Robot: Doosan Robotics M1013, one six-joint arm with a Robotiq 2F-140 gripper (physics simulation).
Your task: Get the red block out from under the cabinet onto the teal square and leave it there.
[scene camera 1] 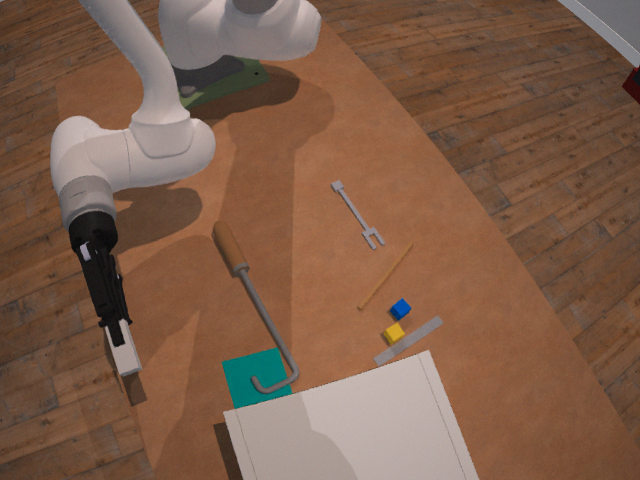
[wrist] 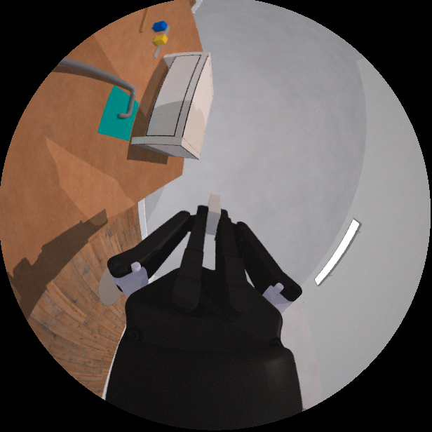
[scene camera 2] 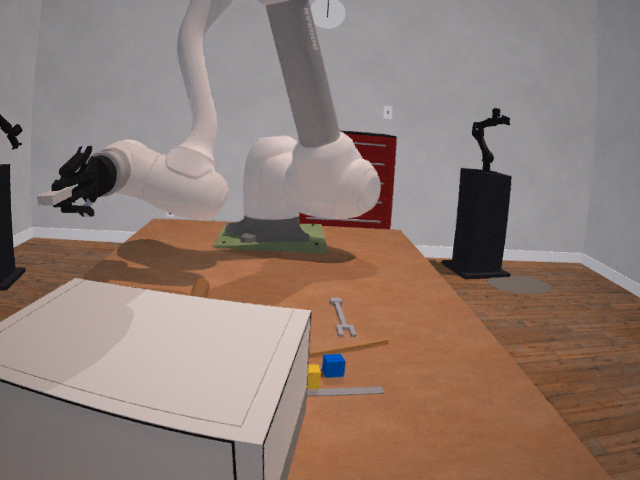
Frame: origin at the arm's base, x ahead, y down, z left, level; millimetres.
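Where they show: gripper, fingertip midpoint: (scene camera 1: 130, 371) (scene camera 2: 45, 200); arm's base at its link origin: (scene camera 1: 200, 67) (scene camera 2: 271, 234).
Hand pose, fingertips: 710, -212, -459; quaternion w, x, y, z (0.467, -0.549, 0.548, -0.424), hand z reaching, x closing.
Note:
Things, the pixels of their top centre, and the offset from my fingertips, as dx, dy, dz. "spot": a spot on its surface instead.
- teal square at a spot on its surface: (scene camera 1: 240, 379) spot: +32, +224, +123
- white cabinet at its top centre: (scene camera 2: 132, 335) (scene camera 1: 359, 468) +270, +88, +175
- wooden handle at its top centre: (scene camera 2: 198, 286) (scene camera 1: 229, 244) -181, +187, +247
- blue block at its top centre: (scene camera 2: 334, 358) (scene camera 1: 401, 306) +98, +199, +427
- yellow block at its top centre: (scene camera 2: 310, 368) (scene camera 1: 395, 331) +126, +199, +387
- flat grey strip at its top centre: (scene camera 2: 327, 391) (scene camera 1: 409, 340) +152, +222, +406
- thin wooden stick at its top centre: (scene camera 2: 340, 347) (scene camera 1: 387, 273) +27, +217, +456
- grey wrench at its top centre: (scene camera 2: 341, 313) (scene camera 1: 356, 212) -112, +216, +496
My gripper (scene camera 1: 122, 348) (scene camera 2: 55, 196) (wrist: 212, 202) is shut, with its pale fingertips together and no object between them. It is raised above the table's left edge in scene camera 1, to the left of the teal square (scene camera 1: 240, 379) (wrist: 112, 120). The white cabinet (scene camera 1: 382, 423) (scene camera 2: 175, 351) (wrist: 175, 100) stands beside the square. A hooked rod (scene camera 1: 262, 312) (wrist: 102, 75) with a wooden handle (scene camera 1: 228, 246) (scene camera 2: 200, 287) lies on the table, its grey hook end over the square. The red block does not show; the space under the cabinet is hidden in both scene views.
A blue block (scene camera 1: 400, 308) (scene camera 2: 333, 365) (wrist: 160, 26) and a yellow block (scene camera 1: 394, 333) (scene camera 2: 314, 376) (wrist: 160, 39) lie near a flat grey strip (scene camera 1: 408, 341) (scene camera 2: 346, 391). A thin wooden stick (scene camera 1: 386, 276) and a grey wrench (scene camera 1: 354, 210) (scene camera 2: 340, 314) lie farther toward the arm's base.

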